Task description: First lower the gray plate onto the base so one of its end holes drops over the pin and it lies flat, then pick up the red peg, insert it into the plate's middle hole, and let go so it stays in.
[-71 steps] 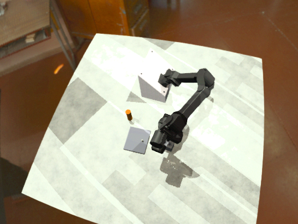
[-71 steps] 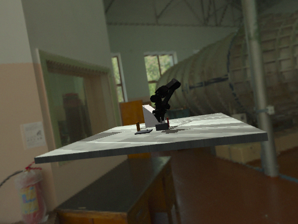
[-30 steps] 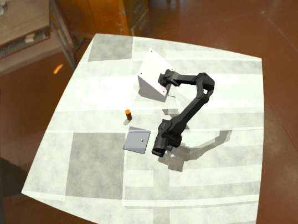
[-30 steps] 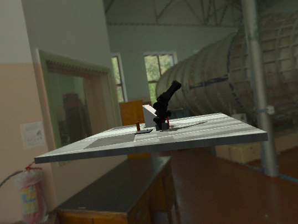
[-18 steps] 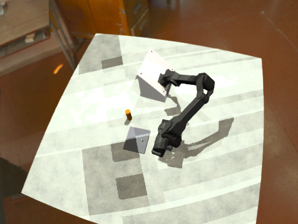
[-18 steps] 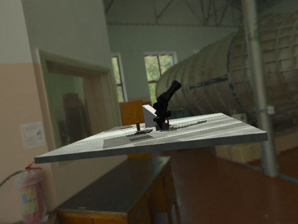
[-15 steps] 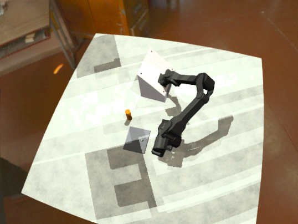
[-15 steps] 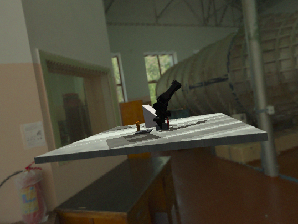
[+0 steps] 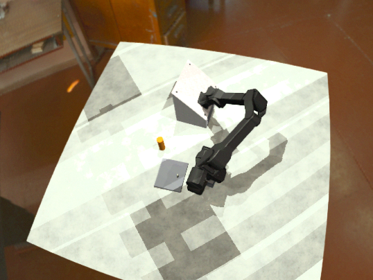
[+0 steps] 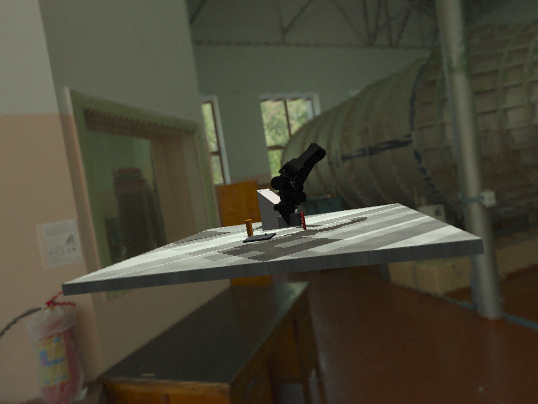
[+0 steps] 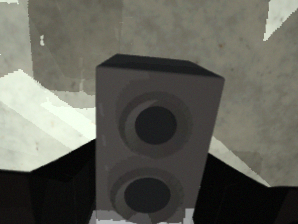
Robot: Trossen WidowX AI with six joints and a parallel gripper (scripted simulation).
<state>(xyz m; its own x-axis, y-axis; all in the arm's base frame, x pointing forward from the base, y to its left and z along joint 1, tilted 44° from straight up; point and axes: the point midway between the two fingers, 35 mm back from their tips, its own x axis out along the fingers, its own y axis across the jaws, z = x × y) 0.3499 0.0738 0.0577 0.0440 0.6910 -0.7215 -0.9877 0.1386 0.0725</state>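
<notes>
Now: gripper tip 130 mm to the left of the square base and 40 mm above it. From my gripper tip the other things lie so: orange cylinder: 120 mm behind, 230 mm to the right, 10 mm below; then red peg: 120 mm behind, 40 mm to the left, 10 mm below; then gray plate: 30 mm above.
</notes>
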